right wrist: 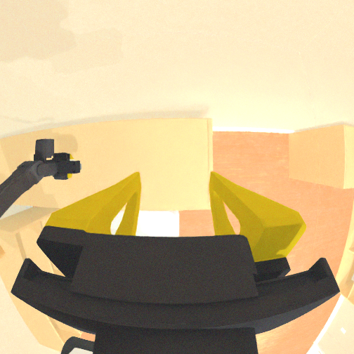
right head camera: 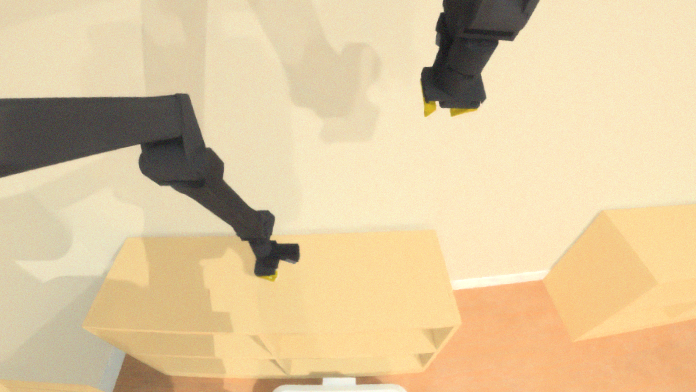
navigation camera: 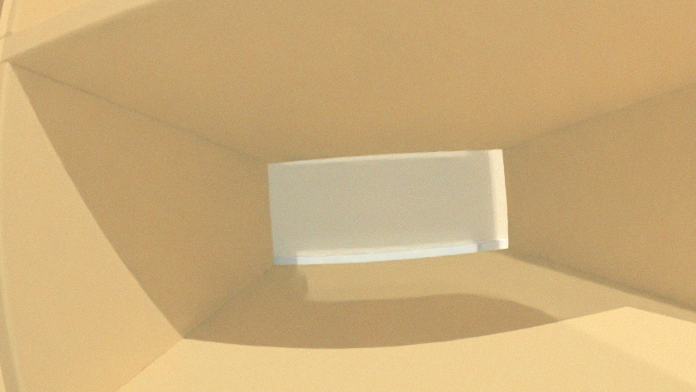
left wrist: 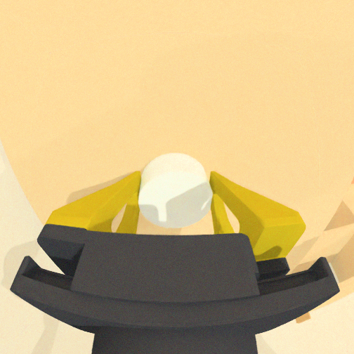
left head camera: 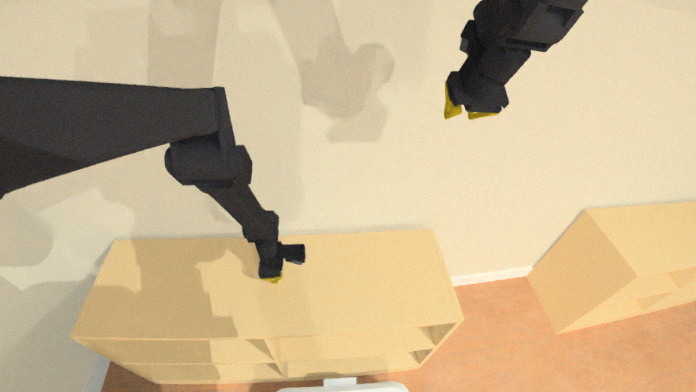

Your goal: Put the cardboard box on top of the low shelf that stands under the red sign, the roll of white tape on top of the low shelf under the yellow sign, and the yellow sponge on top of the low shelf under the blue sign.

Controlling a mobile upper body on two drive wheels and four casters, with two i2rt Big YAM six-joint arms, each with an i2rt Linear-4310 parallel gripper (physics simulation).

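Places are measured from the left arm's base along level axes (x back, y right, z up), in millimetres.
Where they show: left gripper, between the fingertips: (right head camera: 273, 274) (left head camera: 275, 275); right gripper, between the fingertips: (right head camera: 438, 113) (left head camera: 456, 116).
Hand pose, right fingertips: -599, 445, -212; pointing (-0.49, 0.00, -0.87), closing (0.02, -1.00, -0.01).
Note:
After its pixels a point has its place, as x, y, z.
The roll of white tape (left wrist: 175, 190) shows between the yellow fingertips of my left gripper (left wrist: 175, 178) (left head camera: 273, 280) @(-590, 16, -791) (right head camera: 269, 277) @(-590, 16, -791), which is shut on it. In both head views this gripper is over the middle of the low shelf's top (left head camera: 370, 280) @(-567, 327, -800) (right head camera: 370, 280) @(-569, 338, -800); whether the tape touches the top I cannot tell. My right gripper (right wrist: 174, 178) (left head camera: 464, 116) @(-599, 445, -212) (right head camera: 443, 112) @(-599, 445, -212) is open, with nothing between its fingers, and hangs high in front of the wall, to the right of the left gripper. The cardboard box, the yellow sponge and the coloured signs do not show.
A second wooden shelf (left head camera: 585, 272) @(-636, 1407, -1012) (right head camera: 600, 275) @(-650, 1407, -1019) stands at the right beyond a stretch of wood floor (left head camera: 495, 325) @(-579, 1076, -1410). The wall rises behind both shelves. Part of a white base (left head camera: 345, 388) @(-308, 243, -1160) shows at the bottom edge. In the navigation view, the inside of a wooden compartment (navigation camera: 350, 100) @(-516, 214, -1084) surrounds a pale opening.

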